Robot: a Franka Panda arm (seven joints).
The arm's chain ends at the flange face. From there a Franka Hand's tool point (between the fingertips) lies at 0.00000 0.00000 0.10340 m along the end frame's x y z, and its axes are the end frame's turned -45 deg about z.
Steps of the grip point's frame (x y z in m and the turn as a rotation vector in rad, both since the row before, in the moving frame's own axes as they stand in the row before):
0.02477, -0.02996, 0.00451, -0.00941, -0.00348, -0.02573
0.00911, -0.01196, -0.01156, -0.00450, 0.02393, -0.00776
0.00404, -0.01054, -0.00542, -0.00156, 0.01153, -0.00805
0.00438, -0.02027, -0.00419, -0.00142, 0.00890, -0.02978
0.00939, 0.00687, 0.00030, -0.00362, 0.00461, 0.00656
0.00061, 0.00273, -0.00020, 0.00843, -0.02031, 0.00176
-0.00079, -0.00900, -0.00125, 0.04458, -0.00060, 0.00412
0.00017, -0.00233, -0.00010, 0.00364, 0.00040, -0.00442
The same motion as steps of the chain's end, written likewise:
-0.00412, -0.03964, 0.00452, -0.00911, 0.00419, -0.02573
-0.00409, -0.01347, -0.01153, 0.01374, 0.02010, -0.00776
-0.00555, -0.00958, -0.00541, 0.00705, 0.00926, -0.00805
-0.01198, -0.01687, -0.00419, 0.00529, 0.00730, -0.02978
0.01090, -0.00171, 0.00030, 0.00070, 0.00582, 0.00656
0.00446, 0.00063, -0.00018, -0.00840, -0.02032, 0.00176
-0.00363, -0.00258, -0.00115, 0.03110, -0.03195, 0.00412
-0.00129, -0.00147, -0.00010, 0.00286, -0.00229, -0.00442

